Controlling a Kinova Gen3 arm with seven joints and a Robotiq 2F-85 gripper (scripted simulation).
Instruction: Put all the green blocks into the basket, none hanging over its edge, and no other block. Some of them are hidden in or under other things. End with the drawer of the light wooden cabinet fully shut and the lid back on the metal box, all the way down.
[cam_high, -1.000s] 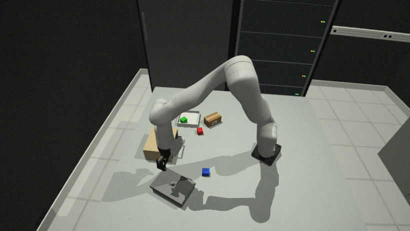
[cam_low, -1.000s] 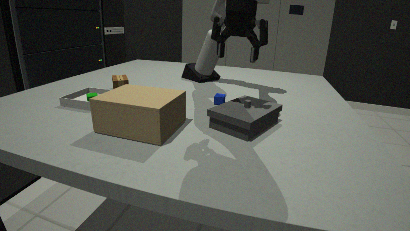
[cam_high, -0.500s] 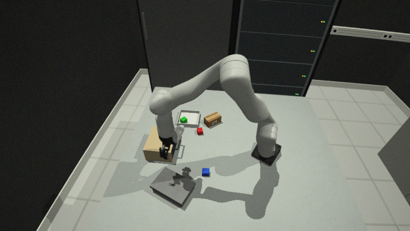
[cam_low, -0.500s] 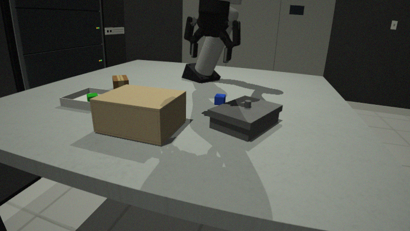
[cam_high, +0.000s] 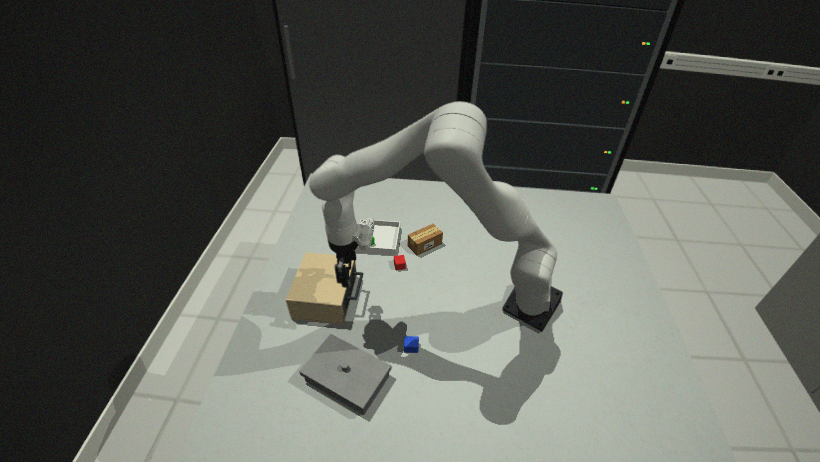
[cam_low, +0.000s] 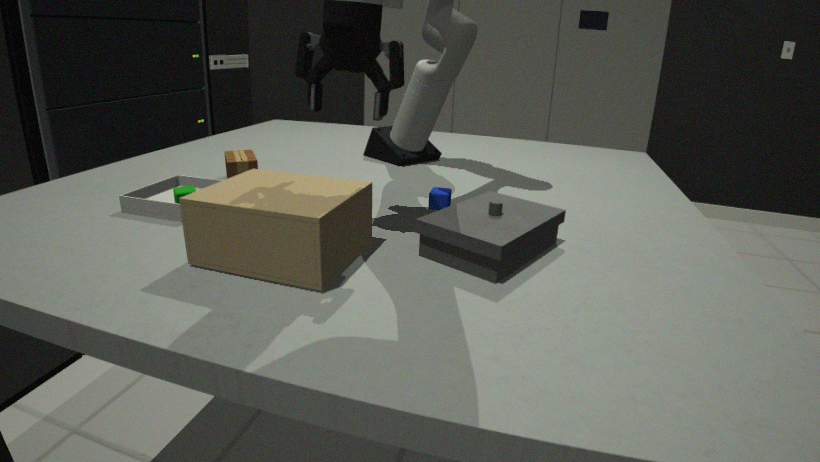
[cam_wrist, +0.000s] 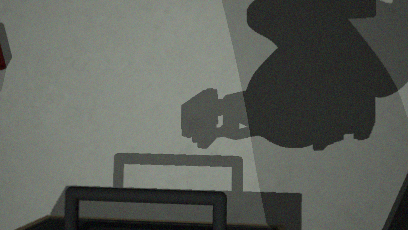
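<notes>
Right now my hand is 14 cm past the small cardboard box, 34 cm to the left of it and 15 cm above it. From my hand the other things lie so: light wooden cabinet 10 cm ahead, 4 cm to the right, 14 cm below; then cabinet drawer 8 cm ahead, 4 cm to the right, 14 cm below; then lid 5 cm behind, 21 cm to the left, 13 cm below.
</notes>
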